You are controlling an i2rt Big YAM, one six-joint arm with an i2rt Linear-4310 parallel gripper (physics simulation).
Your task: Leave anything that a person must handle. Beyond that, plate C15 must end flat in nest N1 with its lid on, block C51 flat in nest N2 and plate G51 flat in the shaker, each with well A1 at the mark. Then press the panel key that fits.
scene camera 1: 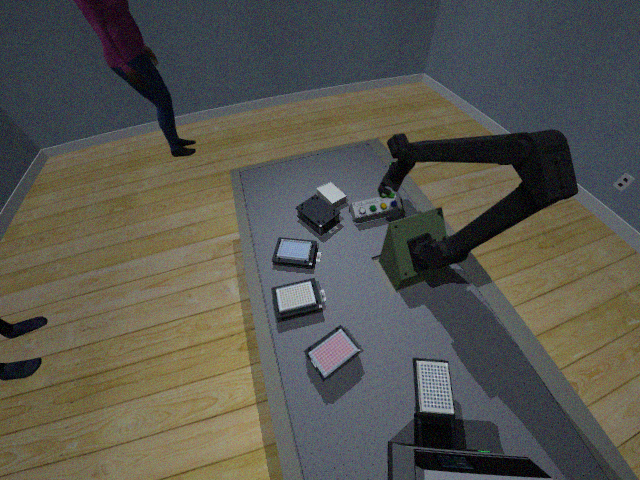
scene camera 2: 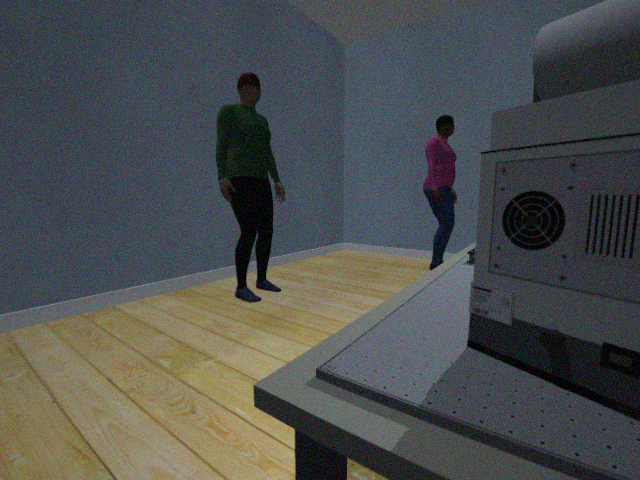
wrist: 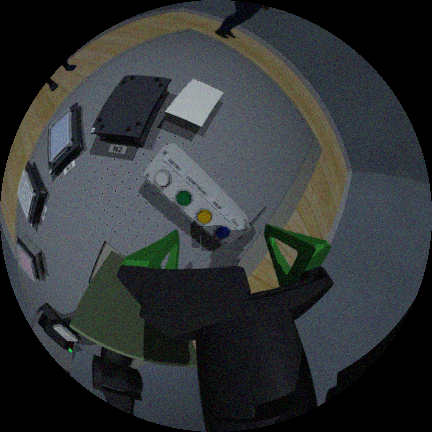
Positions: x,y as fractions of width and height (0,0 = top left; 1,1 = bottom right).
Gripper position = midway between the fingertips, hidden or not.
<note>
The gripper (wrist: 0.52,0.54) is open, holding nothing. Also in view: a blue-white plate (wrist: 0.14,0.31) and a button box (wrist: 0.53,0.52).
</note>
